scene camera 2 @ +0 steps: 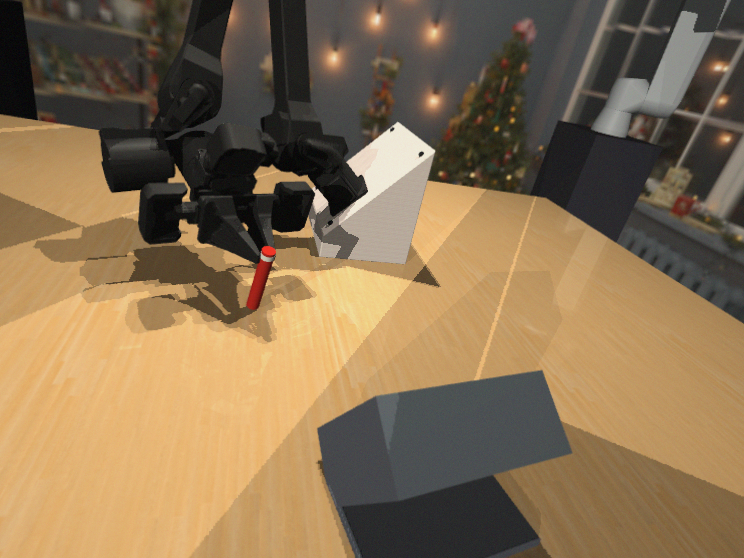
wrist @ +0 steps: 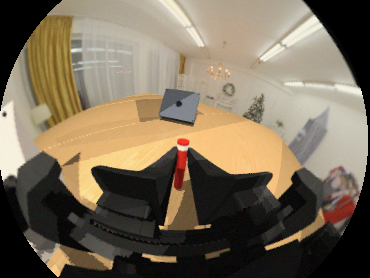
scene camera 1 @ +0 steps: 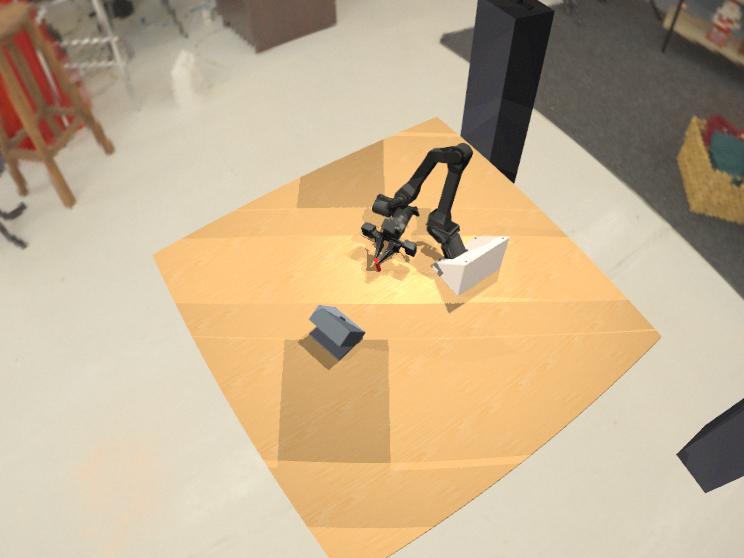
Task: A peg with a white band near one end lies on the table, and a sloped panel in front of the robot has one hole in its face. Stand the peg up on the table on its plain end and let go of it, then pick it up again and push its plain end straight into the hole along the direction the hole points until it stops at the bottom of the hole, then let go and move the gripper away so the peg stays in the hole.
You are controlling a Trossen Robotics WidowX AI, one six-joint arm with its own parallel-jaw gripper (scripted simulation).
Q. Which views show the gripper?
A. Scene camera 2, the wrist view and scene camera 1: all of them.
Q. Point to a grey sloped panel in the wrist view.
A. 169, 110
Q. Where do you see a grey sloped panel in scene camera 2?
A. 394, 446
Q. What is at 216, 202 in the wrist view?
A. The gripper.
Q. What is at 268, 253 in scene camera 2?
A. A red peg.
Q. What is the gripper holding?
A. A red peg.
